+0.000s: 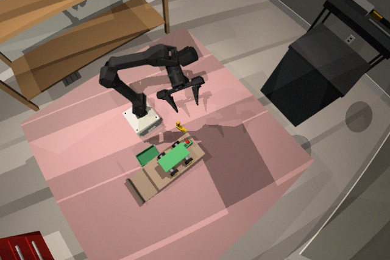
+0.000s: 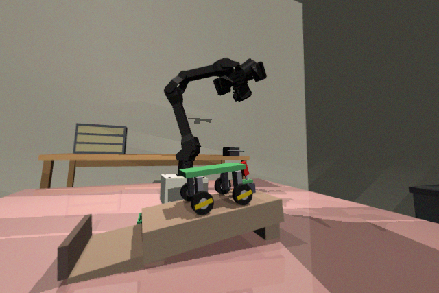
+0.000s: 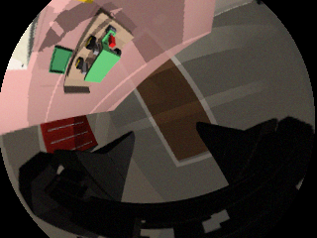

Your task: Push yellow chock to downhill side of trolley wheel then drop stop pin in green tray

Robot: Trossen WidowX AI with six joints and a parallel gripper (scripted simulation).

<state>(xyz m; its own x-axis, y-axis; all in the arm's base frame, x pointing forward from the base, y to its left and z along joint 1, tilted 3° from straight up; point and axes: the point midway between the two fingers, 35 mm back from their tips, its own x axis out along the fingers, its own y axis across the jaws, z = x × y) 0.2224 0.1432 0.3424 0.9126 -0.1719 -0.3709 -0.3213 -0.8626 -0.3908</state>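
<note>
My gripper tip is now 70 mm past the yellow chock, 10 mm to the right of it and 410 mm above it. Round my gripper tip: brown ramp (80 mm ahead, 120 mm to the right, 380 mm below); green-decked trolley (80 mm ahead, 120 mm to the right, 320 mm below); red-headed stop pin (50 mm ahead, 20 mm to the right, 300 mm below).
</note>
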